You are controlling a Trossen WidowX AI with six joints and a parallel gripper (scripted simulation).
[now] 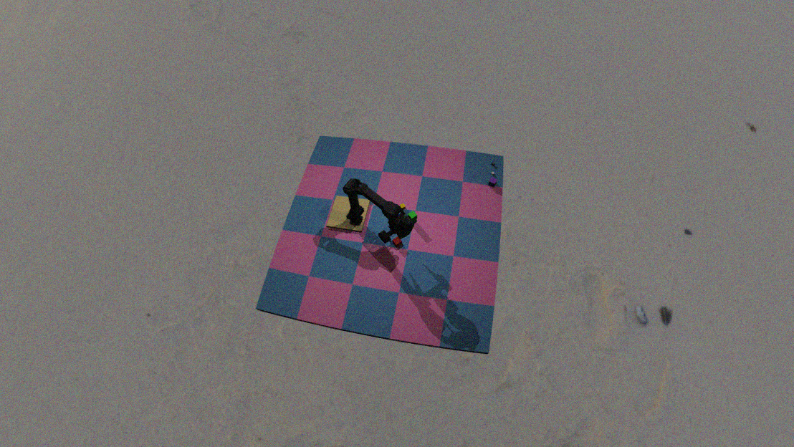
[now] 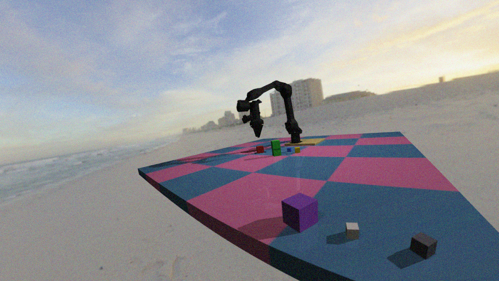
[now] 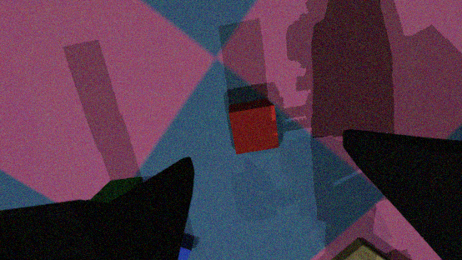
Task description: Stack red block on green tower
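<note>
The red block lies 70 mm below my gripper tip. From my gripper tip the other things lie so: yellow block (240 mm to the left, 80 mm below, 40 mm behind); then purple cube (560 mm to the left, 460 mm ahead, 70 mm below); then blue block (180 mm to the left, 80 mm below, 60 mm behind).
</note>
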